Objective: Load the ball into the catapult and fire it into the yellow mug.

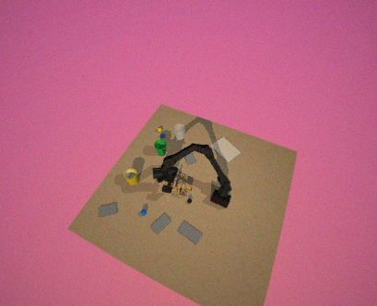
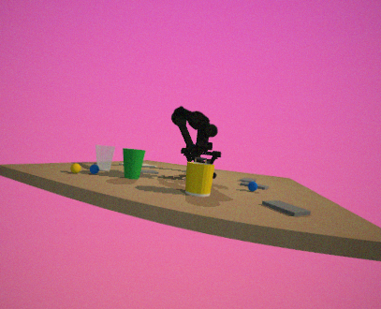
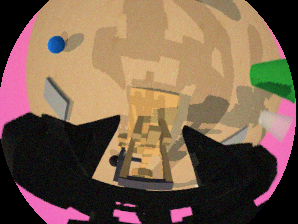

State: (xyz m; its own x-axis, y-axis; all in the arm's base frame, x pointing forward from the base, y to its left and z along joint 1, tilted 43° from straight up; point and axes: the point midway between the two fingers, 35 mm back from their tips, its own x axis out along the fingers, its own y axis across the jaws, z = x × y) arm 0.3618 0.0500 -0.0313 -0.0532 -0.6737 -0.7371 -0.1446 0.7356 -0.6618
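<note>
Right now the small black ball is 160 mm behind my gripper tip, 50 mm to the left of it and 30 mm below it. Round my gripper tip: yellow mug: 280 mm ahead, 60 mm to the left, 20 mm below; green cup: 240 mm to the right, 200 mm ahead, 20 mm below; wooden catapult: 70 mm behind.
</note>
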